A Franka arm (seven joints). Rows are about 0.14 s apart.
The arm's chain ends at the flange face. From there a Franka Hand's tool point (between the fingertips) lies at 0.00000 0.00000 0.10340 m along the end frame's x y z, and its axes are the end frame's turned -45 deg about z.
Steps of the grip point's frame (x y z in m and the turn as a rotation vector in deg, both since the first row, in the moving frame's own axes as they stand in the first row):
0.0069 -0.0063 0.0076 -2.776 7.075 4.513
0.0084 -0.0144 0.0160 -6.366 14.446 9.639
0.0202 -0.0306 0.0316 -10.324 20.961 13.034
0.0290 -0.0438 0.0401 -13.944 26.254 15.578
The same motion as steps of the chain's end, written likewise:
-0.0123 -0.0044 0.0085 3.040 6.966 4.513
-0.0312 -0.0082 0.0199 5.713 14.716 9.639
-0.0474 -0.0273 0.0400 7.521 22.122 13.034
-0.0610 -0.0434 0.0536 8.704 28.424 15.578

